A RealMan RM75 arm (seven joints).
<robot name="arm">
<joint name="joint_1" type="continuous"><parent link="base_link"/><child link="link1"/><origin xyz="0 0 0.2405" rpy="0 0 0"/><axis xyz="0 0 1"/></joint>
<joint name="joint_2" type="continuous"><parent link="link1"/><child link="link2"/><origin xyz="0 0 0" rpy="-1.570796 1.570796 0"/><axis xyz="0 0 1"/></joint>
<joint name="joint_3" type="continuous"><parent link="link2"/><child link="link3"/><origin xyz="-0.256 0 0" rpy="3.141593 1.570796 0"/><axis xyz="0 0 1"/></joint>
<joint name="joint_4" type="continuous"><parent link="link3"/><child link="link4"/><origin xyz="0 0 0" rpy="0 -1.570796 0"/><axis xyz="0 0 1"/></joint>
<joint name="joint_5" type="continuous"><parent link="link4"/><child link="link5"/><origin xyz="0.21 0 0" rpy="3.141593 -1.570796 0"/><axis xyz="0 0 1"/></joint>
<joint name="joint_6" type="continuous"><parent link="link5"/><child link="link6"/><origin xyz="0 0 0" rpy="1.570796 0 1.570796"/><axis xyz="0 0 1"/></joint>
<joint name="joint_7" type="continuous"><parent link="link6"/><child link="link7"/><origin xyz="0 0.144 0" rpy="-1.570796 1.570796 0"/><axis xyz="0 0 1"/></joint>
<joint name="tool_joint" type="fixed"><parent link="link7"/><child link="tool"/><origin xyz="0 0 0" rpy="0 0 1.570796"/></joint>
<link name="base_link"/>
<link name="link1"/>
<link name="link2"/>
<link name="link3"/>
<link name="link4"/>
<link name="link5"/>
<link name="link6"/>
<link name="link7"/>
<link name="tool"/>
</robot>
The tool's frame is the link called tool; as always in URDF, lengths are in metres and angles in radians. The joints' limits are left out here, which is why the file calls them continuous.
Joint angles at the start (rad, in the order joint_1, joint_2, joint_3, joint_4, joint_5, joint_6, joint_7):
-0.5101, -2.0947, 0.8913, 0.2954, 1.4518, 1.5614, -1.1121
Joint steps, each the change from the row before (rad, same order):
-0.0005, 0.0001, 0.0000, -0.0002, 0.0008, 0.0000, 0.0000
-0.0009, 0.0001, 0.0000, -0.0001, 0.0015, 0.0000, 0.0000
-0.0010, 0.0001, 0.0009, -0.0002, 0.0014, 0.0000, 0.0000
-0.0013, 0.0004, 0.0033, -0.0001, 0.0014, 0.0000, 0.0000
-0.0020, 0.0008, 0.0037, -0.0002, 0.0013, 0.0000, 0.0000
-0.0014, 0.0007, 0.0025, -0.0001, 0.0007, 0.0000, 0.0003
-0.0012, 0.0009, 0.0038, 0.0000, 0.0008, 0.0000, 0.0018
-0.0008, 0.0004, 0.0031, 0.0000, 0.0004, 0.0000, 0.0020
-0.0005, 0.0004, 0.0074, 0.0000, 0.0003, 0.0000, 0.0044
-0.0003, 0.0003, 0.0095, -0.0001, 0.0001, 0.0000, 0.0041
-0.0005, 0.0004, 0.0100, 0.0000, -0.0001, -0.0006, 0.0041
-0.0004, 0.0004, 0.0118, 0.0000, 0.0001, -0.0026, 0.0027
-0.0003, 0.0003, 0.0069, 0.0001, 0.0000, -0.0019, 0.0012
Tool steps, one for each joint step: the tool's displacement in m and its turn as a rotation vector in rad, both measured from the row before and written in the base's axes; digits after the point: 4 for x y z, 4 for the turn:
0.0001, 0.0000, -0.0001, -0.0006, 0.0005, -0.0006
0.0002, 0.0001, -0.0001, -0.0011, 0.0010, -0.0013
0.0002, 0.0000, -0.0003, -0.0017, 0.0013, -0.0018
0.0004, -0.0001, -0.0004, -0.0033, 0.0026, -0.0033
0.0005, 0.0001, -0.0004, -0.0034, 0.0031, -0.0041
0.0003, 0.0001, -0.0002, -0.0019, 0.0022, -0.0030
0.0002, 0.0000, -0.0002, -0.0018, 0.0037, -0.0044
0.0002, -0.0001, -0.0003, -0.0011, 0.0028, -0.0037
0.0003, -0.0005, -0.0008, -0.0026, 0.0056, -0.0070
0.0003, -0.0008, -0.0011, -0.0044, 0.0061, -0.0075
0.0003, -0.0007, -0.0011, -0.0043, 0.0066, -0.0076
0.0001, -0.0008, -0.0015, -0.0062, 0.0082, -0.0062
0.0000, -0.0004, -0.0008, -0.0036, 0.0050, -0.0032

